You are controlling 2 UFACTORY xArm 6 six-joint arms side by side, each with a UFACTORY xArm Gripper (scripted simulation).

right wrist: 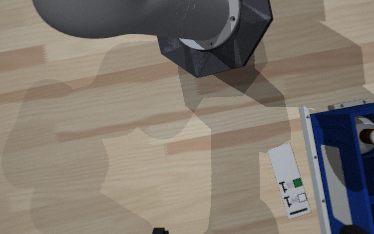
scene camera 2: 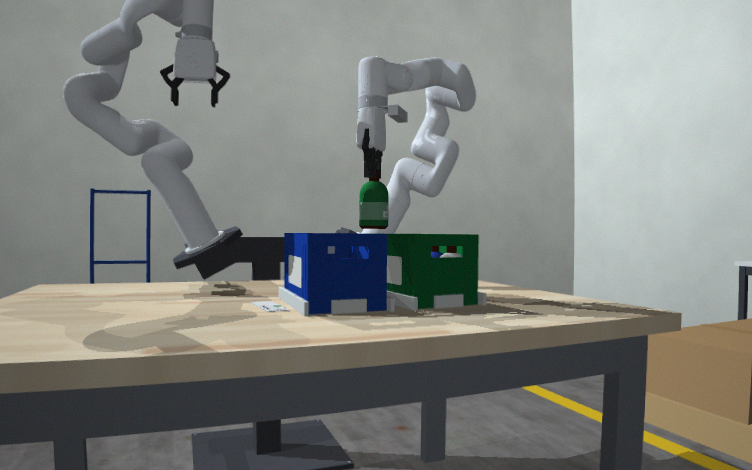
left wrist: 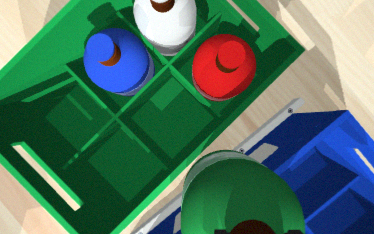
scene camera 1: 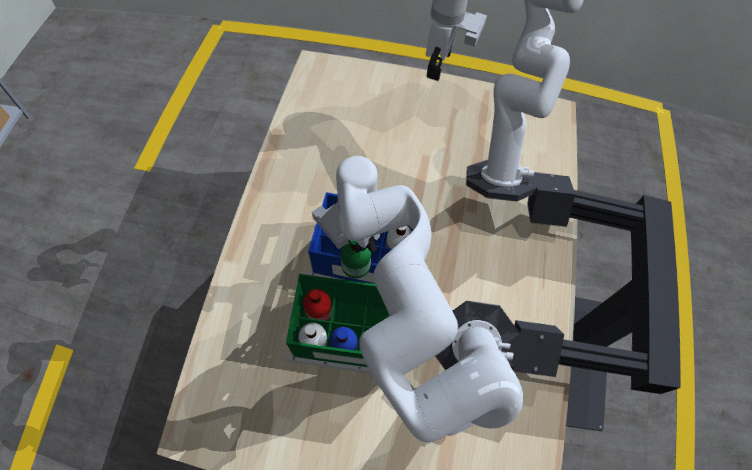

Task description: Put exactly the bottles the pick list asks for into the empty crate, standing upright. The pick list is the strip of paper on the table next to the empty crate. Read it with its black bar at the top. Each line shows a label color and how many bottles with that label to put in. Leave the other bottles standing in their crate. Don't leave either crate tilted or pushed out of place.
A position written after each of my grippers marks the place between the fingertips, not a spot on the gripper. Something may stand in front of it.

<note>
I see my left gripper [scene camera 2: 372,178], my right gripper [scene camera 2: 194,105], a blue crate [scene camera 2: 358,269], a green crate [scene camera 2: 411,271], a green bottle [scene camera 2: 373,200] and a red bottle [scene camera 1: 317,304].
The blue crate is seen too in the left wrist view [left wrist: 331,168] and in scene camera 1 [scene camera 1: 325,257]. The green crate is seen too in the left wrist view [left wrist: 106,162] and in scene camera 1 [scene camera 1: 352,300]. The green bottle shows as well in scene camera 1 [scene camera 1: 355,265]. The right wrist view misses the green crate: it is out of frame. The right wrist view misses the green bottle: it is out of frame.
</note>
